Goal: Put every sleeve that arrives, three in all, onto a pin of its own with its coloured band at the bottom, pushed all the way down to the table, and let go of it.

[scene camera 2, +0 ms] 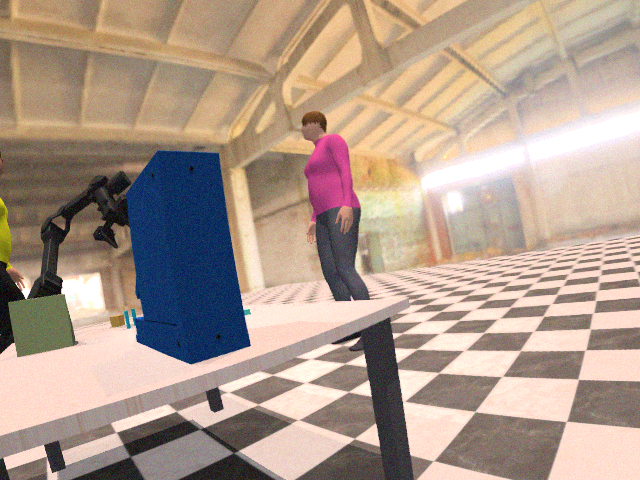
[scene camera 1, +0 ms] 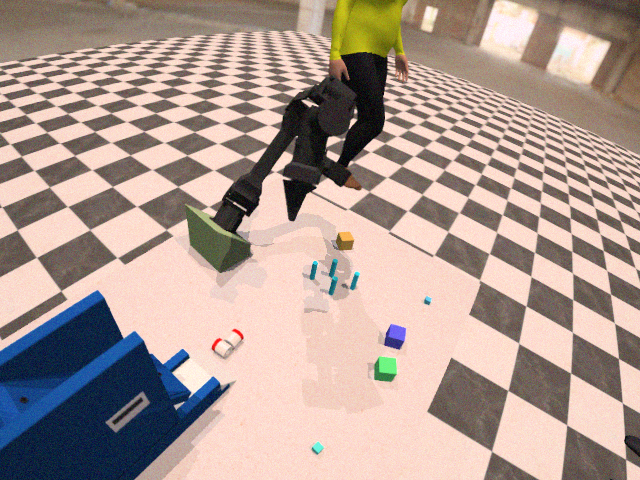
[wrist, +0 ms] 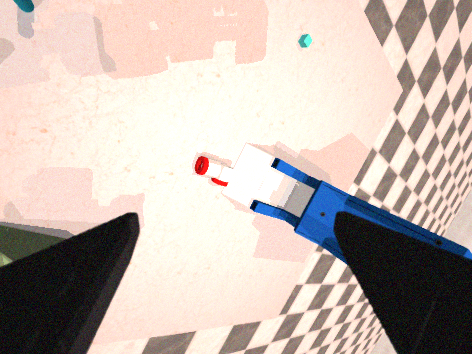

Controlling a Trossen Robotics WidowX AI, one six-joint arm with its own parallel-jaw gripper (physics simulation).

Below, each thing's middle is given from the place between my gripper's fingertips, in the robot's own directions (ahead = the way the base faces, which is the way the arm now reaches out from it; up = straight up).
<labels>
Right now my hand is 40 cm to the left of the blue dispenser (scene camera 1: 84,395) and 13 cm above it.
</labels>
